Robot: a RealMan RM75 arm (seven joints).
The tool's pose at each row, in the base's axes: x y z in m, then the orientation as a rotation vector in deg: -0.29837 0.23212 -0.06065 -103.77 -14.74 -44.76; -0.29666 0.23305 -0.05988 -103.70 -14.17 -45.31; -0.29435 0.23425 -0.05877 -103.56 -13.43 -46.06; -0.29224 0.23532 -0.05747 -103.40 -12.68 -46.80; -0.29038 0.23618 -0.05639 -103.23 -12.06 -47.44; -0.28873 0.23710 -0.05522 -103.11 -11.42 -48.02; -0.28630 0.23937 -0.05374 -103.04 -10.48 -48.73; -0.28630 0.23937 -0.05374 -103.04 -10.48 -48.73; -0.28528 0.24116 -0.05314 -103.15 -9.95 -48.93; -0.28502 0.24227 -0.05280 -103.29 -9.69 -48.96
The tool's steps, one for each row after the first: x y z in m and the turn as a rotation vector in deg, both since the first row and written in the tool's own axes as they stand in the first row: 0.00160 -0.00004 0.00135 -0.22 0.63 0.09; 0.00381 -0.00014 0.00311 -0.47 1.48 0.19; 0.00601 -0.00043 0.00465 -0.70 2.34 0.30; 0.00793 -0.00060 0.00593 -0.88 3.08 0.39; 0.00973 -0.00098 0.00718 -1.09 3.78 0.51; 0.01206 -0.00170 0.00988 -1.45 4.67 0.75; 0.01206 -0.00170 0.00988 -1.45 4.67 0.75; 0.01286 -0.00231 0.01178 -1.74 5.00 0.98; 0.01305 -0.00285 0.01282 -1.93 5.09 1.12
